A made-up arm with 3 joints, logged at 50 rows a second.
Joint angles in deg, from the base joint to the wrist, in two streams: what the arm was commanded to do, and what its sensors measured. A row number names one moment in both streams.
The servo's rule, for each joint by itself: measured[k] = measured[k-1] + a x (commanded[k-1-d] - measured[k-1]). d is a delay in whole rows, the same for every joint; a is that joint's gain. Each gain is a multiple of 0.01, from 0.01 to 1. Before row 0 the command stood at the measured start. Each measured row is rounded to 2 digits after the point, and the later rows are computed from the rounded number. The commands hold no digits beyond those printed.
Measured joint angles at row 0: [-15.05 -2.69 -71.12]
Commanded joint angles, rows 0 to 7: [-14.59 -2.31 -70.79]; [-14.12 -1.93 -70.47]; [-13.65 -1.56 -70.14]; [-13.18 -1.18 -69.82]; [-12.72 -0.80 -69.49]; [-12.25 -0.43 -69.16]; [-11.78 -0.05 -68.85]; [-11.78 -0.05 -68.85]
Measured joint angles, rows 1 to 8: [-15.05 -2.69 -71.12]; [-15.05 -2.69 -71.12]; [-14.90 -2.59 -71.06]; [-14.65 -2.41 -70.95]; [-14.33 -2.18 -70.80]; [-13.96 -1.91 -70.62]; [-13.56 -1.61 -70.42]; [-13.14 -1.29 -70.19]
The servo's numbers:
d 2
a 0.32 0.27 0.18

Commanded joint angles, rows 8 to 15: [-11.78 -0.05 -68.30]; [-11.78 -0.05 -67.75]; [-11.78 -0.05 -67.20]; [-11.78 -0.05 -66.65]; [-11.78 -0.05 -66.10]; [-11.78 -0.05 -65.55]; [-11.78 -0.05 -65.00]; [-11.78 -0.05 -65.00]
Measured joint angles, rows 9 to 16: [-12.70 -0.96 -69.95]; [-12.41 -0.71 -69.75]; [-12.21 -0.53 -69.49]; [-12.07 -0.40 -69.18]; [-11.98 -0.31 -68.82]; [-11.92 -0.24 -68.43]; [-11.88 -0.19 -68.01]; [-11.85 -0.15 -67.57]
